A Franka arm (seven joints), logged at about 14 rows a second.
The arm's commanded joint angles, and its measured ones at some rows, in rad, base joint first. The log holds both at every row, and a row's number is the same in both.
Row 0, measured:
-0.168 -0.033 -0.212 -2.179 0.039 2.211 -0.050
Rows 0 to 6, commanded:
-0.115 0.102 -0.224 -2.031 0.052 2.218 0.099
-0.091 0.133 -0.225 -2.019 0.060 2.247 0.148
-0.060 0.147 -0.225 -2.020 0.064 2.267 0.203
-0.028 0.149 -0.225 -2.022 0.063 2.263 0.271
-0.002 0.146 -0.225 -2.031 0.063 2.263 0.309
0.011 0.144 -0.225 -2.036 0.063 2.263 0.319
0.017 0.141 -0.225 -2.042 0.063 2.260 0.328
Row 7, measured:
-0.005 0.150 -0.212 -2.044 0.050 2.259 0.300
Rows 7 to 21, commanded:
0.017 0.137 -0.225 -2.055 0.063 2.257 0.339
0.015 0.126 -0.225 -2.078 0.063 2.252 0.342
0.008 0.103 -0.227 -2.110 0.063 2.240 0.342
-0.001 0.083 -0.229 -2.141 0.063 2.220 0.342
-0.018 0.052 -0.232 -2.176 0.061 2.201 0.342
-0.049 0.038 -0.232 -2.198 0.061 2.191 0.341
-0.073 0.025 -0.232 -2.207 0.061 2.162 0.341
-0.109 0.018 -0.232 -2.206 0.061 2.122 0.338
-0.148 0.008 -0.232 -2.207 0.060 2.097 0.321
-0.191 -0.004 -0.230 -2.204 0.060 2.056 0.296
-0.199 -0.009 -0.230 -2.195 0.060 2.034 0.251
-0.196 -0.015 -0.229 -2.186 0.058 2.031 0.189
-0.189 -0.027 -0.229 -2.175 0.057 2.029 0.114
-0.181 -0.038 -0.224 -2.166 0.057 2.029 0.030
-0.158 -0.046 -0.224 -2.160 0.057 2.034 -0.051
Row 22, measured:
-0.188 -0.010 -0.235 -2.167 0.051 2.051 0.067
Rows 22 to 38, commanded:
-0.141 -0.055 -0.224 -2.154 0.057 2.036 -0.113
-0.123 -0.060 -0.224 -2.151 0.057 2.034 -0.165
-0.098 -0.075 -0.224 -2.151 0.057 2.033 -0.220
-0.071 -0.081 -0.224 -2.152 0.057 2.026 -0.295
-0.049 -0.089 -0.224 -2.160 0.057 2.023 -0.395
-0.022 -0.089 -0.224 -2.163 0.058 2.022 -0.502
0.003 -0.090 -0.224 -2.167 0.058 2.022 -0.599
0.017 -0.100 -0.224 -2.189 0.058 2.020 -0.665
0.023 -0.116 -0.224 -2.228 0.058 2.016 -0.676
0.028 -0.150 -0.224 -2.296 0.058 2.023 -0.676
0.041 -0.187 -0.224 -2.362 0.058 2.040 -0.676
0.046 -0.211 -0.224 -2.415 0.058 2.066 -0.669
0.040 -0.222 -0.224 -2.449 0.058 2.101 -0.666
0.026 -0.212 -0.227 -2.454 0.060 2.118 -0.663
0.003 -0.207 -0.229 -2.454 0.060 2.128 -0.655
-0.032 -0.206 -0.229 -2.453 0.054 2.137 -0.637
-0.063 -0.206 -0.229 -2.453 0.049 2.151 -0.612
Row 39, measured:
-0.004 -0.175 -0.233 -2.422 0.051 2.114 -0.637
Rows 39 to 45, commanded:
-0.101 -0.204 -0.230 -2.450 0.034 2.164 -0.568
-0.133 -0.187 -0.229 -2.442 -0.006 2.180 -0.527
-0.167 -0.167 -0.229 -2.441 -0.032 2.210 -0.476
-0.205 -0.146 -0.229 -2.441 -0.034 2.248 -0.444
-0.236 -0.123 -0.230 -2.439 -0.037 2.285 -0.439
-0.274 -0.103 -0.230 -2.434 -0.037 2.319 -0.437
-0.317 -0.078 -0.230 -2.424 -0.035 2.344 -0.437
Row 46, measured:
-0.243 -0.125 -0.245 -2.429 -0.024 2.280 -0.470
